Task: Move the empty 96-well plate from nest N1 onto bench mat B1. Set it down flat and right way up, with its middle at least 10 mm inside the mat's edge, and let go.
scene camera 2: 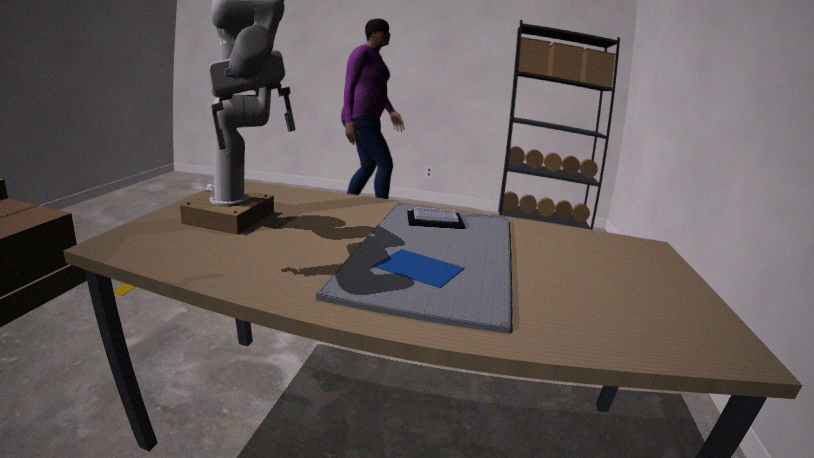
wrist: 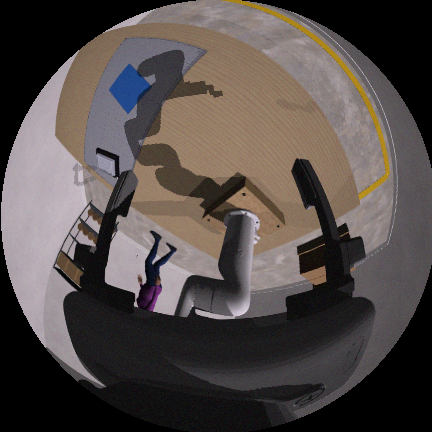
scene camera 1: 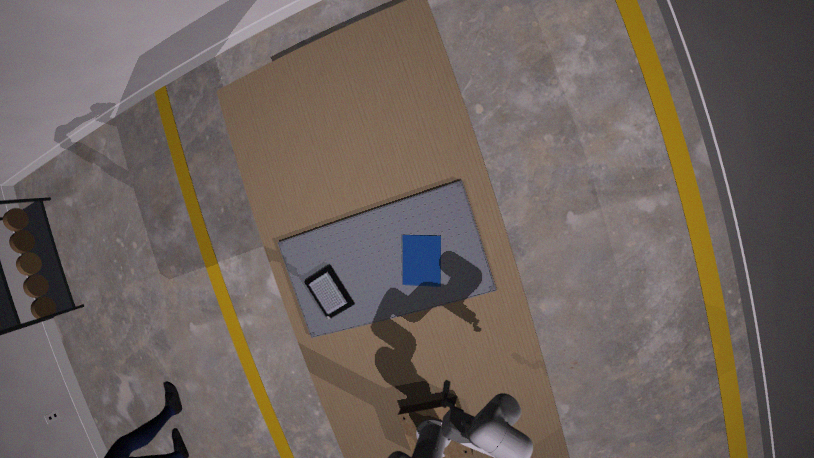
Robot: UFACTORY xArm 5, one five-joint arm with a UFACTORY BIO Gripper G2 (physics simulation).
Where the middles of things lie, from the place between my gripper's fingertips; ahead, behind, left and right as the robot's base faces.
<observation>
The blue bench mat B1 (scene camera 1: pixel 421 253) lies 37 cm ahead of my hand, 8 cm to the left of it and 27 cm below it. Round my hand: clear 96-well plate (scene camera 1: pixel 325 289) (36 cm ahead, 43 cm to the left, 25 cm below).
</observation>
